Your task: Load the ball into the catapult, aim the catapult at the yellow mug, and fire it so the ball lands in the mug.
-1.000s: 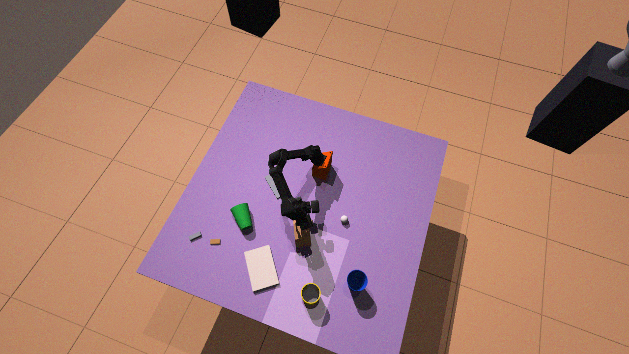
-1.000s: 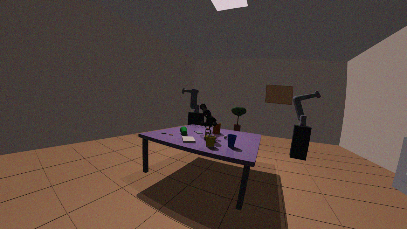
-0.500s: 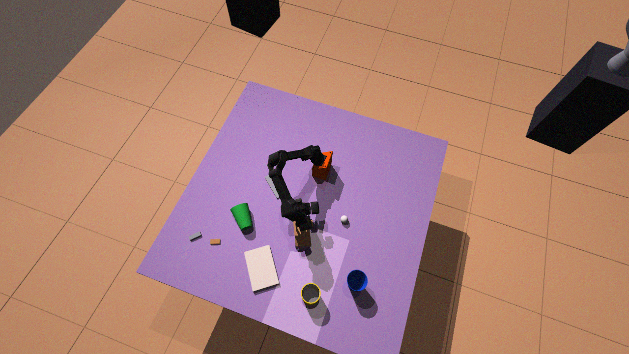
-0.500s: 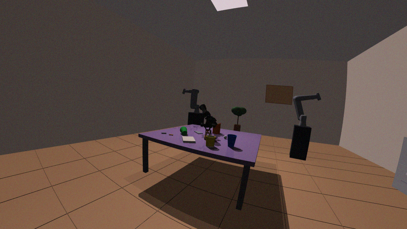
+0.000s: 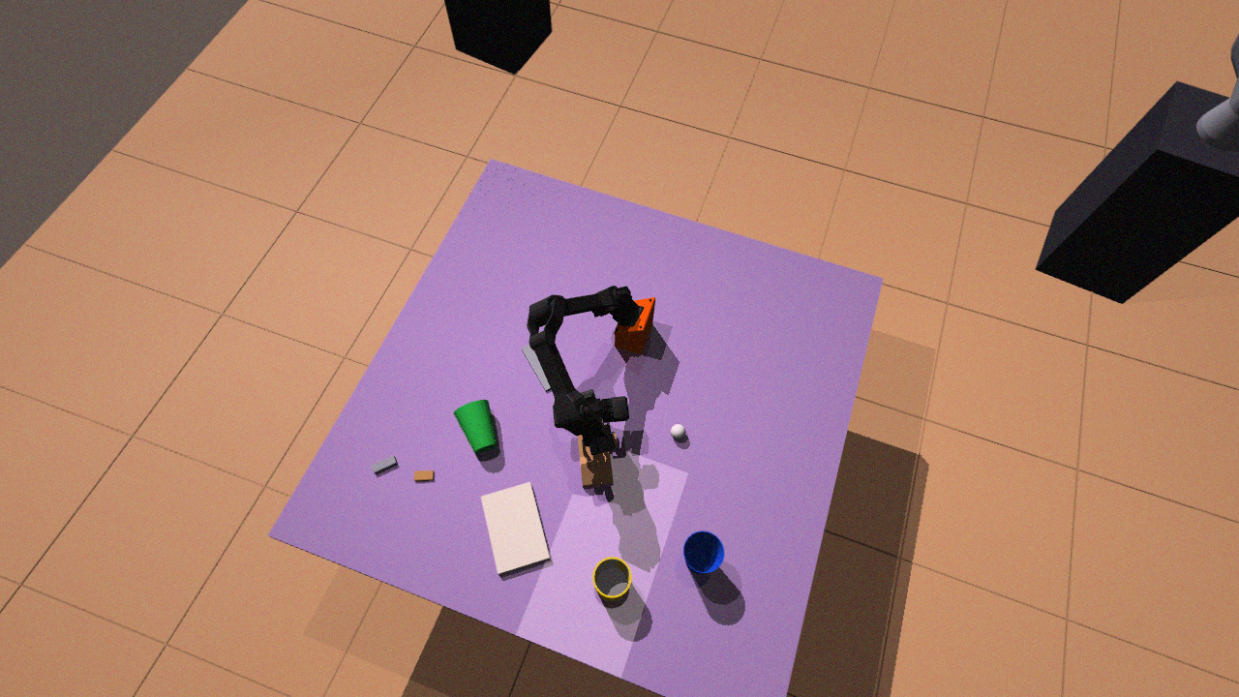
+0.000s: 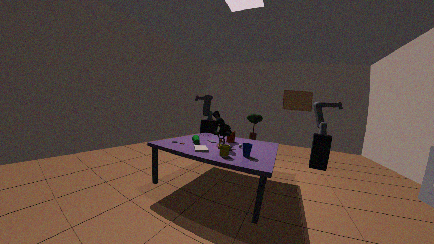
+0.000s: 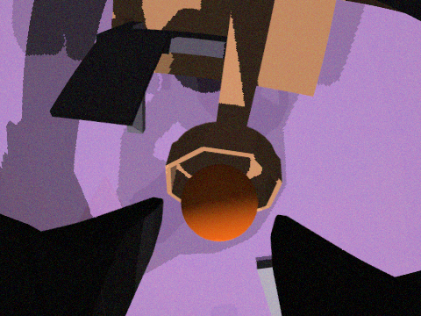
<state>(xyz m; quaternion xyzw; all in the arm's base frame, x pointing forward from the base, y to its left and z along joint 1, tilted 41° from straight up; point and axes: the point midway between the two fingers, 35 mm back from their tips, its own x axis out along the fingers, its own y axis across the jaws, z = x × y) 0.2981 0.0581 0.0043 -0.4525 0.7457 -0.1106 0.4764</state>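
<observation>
My gripper tip is now right at the orange ball. Also, from my gripper tip: grey slab (90 mm behind, 200 mm to the right, 70 mm below); white ball (80 mm behind, 220 mm to the left, 50 mm below); tan wooden catapult (50 mm ahead, 40 mm to the left, 20 mm below).
</observation>
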